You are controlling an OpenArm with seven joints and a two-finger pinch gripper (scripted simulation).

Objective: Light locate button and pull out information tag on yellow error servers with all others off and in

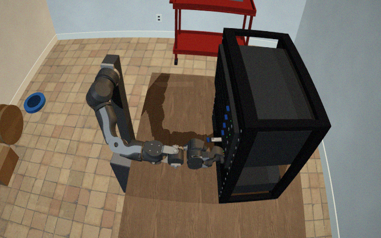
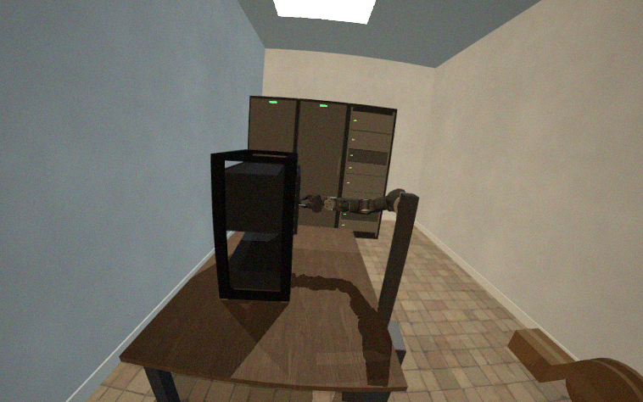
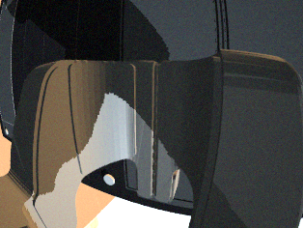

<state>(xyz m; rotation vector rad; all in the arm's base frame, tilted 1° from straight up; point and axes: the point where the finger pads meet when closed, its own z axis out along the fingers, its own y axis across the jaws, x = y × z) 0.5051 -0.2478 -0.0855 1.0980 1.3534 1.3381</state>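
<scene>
My hand is 1 cm short of the grey locate button. Round my hand: information tag (7 cm to the left, 2 cm behind).
</scene>
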